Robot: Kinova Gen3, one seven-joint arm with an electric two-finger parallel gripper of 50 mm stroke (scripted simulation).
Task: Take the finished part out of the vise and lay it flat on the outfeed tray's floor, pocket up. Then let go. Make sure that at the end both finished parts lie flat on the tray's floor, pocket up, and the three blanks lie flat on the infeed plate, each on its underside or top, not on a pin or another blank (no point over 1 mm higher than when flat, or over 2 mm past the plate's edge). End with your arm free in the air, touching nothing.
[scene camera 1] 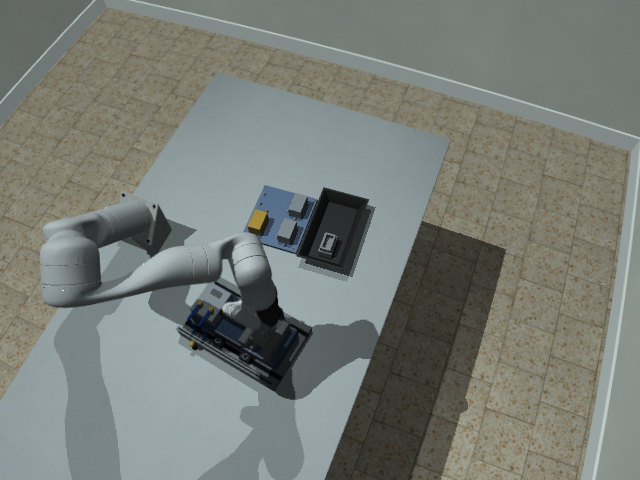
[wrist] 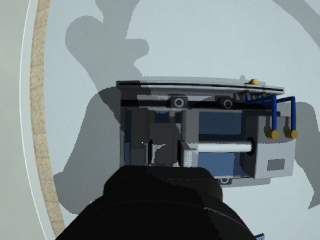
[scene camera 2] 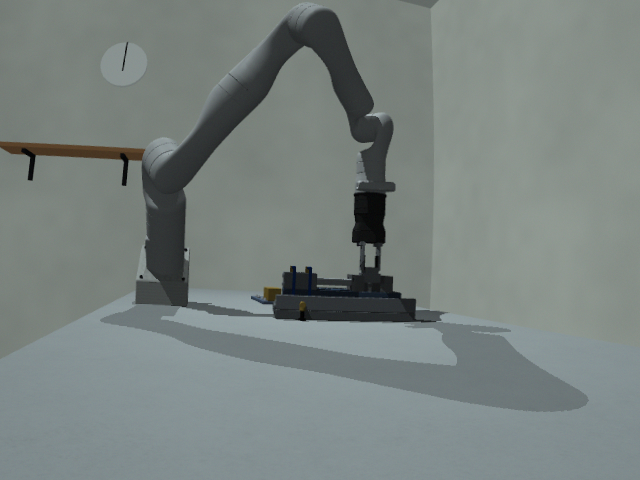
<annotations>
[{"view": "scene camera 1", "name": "blue plate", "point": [276, 201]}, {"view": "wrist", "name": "my gripper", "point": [164, 148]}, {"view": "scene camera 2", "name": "my gripper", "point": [369, 270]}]
</annotations>
